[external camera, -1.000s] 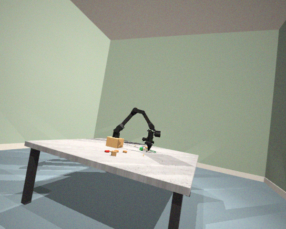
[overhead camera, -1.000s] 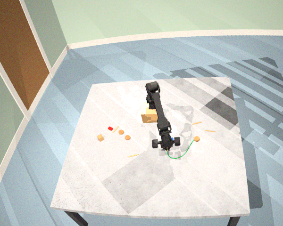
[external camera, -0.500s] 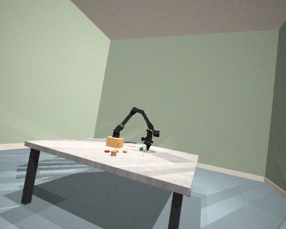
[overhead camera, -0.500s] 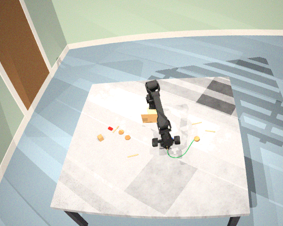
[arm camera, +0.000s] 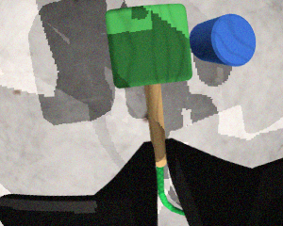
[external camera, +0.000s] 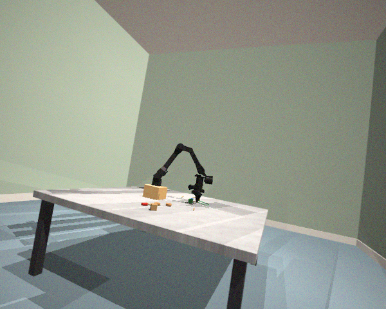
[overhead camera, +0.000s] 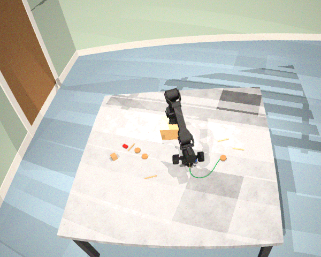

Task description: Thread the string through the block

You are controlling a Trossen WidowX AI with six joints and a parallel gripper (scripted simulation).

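Right now my gripper tip is 10 mm past the thin wooden stick. Round my gripper tip: green cube: 50 mm behind, 10 mm to the right; then blue cylinder: 50 mm behind, 30 mm to the left; then round wooden button: 60 mm behind, 210 mm to the left, 10 mm below.
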